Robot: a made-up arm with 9 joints. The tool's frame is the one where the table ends. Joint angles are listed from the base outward.
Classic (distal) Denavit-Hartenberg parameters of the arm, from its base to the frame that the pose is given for. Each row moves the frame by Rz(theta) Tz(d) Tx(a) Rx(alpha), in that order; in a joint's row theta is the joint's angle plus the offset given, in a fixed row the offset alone. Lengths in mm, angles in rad.
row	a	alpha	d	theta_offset
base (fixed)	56.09	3.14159	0	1.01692
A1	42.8	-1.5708	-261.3	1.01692
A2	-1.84	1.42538	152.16	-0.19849
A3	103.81	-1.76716	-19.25	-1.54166
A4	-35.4	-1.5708	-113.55	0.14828
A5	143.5	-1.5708	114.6	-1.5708
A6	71.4	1.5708	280	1.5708
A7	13.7	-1.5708	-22.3	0
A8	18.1	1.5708	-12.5	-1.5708
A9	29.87	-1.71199	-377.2	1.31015
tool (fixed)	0	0	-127.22	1.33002
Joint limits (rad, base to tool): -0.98..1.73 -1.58..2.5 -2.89..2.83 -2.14..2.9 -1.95..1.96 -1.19..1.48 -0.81..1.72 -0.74..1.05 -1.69..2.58
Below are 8 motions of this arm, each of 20 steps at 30 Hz.
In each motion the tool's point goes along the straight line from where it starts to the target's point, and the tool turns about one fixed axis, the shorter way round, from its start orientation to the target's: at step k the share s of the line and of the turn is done. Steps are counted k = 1, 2, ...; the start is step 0. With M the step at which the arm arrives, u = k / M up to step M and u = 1 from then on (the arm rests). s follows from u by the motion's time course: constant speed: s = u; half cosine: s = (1 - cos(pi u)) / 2; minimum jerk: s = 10 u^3 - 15 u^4 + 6 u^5.
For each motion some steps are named. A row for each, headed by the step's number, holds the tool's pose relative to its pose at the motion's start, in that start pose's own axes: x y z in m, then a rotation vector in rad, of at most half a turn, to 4 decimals.
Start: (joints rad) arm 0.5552 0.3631 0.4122 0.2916 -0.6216 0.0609 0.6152 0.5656 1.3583
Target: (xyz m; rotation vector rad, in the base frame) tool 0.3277 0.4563 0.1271 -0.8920 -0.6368 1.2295
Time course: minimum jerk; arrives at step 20
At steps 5, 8, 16, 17, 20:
5: 0.0106 -0.0212 0.0454 0.1408 -0.0642 -0.0217
8: 0.0325 -0.0650 0.1393 0.4316 -0.1970 -0.0665
16: 0.0964 -0.1928 0.4135 1.2810 -0.5846 -0.1972
17: 0.0996 -0.1992 0.4273 1.3236 -0.6041 -0.2038
20: 0.1024 -0.2046 0.4390 1.3597 -0.6206 -0.2094

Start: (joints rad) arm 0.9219 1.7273 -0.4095 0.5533 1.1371 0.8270 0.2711 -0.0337 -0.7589
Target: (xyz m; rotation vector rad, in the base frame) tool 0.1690 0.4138 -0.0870 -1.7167 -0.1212 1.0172
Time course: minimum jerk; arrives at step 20
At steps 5, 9, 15, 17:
5: -0.0515 -0.0467 -0.0138 0.0976 -0.0834 -0.1197
9: -0.2023 -0.1836 -0.0543 0.3837 -0.3277 -0.4705
15: -0.4457 -0.4045 -0.1197 0.8455 -0.7220 -1.0367
17: -0.4839 -0.4392 -0.1299 0.9181 -0.7839 -1.1257

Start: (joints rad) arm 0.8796 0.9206 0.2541 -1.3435 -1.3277 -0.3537 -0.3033 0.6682 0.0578
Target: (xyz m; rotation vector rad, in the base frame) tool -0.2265 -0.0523 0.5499 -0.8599 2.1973 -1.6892
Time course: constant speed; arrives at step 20
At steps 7, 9, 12, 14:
7: -0.0839 -0.0325 -0.0349 0.0597 0.1125 -0.1762
9: -0.1079 -0.0418 -0.0448 0.0768 0.1447 -0.2266
12: -0.1438 -0.0557 -0.0598 0.1024 0.1929 -0.3021
14: -0.1678 -0.0650 -0.0697 0.1195 0.2250 -0.3525

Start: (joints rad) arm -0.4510 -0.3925 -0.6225 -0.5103 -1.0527 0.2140 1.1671 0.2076 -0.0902
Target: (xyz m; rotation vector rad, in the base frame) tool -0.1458 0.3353 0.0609 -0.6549 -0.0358 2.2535
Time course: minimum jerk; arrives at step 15
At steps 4, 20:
4: -0.0105 0.0154 0.0297 0.0449 -0.0439 0.0372
20: -0.0858 0.1260 0.2438 0.3684 -0.3606 0.3055

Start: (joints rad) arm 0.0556 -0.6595 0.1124 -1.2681 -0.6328 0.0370 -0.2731 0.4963 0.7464
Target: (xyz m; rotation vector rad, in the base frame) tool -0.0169 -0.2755 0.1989 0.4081 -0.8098 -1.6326
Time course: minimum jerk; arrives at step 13
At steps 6, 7, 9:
6: -0.0257 0.0555 0.0221 -0.1307 0.1233 0.2618
7: -0.0343 0.0742 0.0296 -0.1745 0.1647 0.3496
9: -0.0496 0.1072 0.0427 -0.2523 0.2380 0.5053

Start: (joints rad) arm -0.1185 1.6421 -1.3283 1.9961 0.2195 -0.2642 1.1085 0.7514 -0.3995
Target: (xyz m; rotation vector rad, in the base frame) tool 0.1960 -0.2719 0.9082 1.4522 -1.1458 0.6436
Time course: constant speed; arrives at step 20
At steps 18, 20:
18: -0.5207 -0.5502 0.3513 -0.9649 0.3331 -1.5935
20: -0.5786 -0.6114 0.3903 -1.0721 0.3701 -1.7706

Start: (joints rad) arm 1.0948 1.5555 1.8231 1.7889 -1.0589 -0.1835 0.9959 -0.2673 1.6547
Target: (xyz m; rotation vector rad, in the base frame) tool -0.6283 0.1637 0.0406 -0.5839 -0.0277 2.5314
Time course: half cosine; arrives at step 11
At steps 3, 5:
3: -0.0031 -0.0358 -0.0434 -0.0080 0.1021 -0.0358
5: -0.0077 -0.0890 -0.1078 -0.0199 0.2538 -0.0891

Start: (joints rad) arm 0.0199 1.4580 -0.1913 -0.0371 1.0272 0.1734 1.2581 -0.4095 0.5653
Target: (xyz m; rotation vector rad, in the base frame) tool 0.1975 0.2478 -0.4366 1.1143 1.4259 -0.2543
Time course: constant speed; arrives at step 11
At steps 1, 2, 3, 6, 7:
1: -0.0048 0.0098 0.0278 -0.0517 -0.0337 0.0049
2: -0.0095 0.0195 0.0557 -0.1035 -0.0673 0.0098
3: -0.0143 0.0293 0.0835 -0.1552 -0.1010 0.0147
6: -0.0286 0.0585 0.1670 -0.3105 -0.2020 0.0294
7: -0.0334 0.0683 0.1949 -0.3622 -0.2357 0.0343

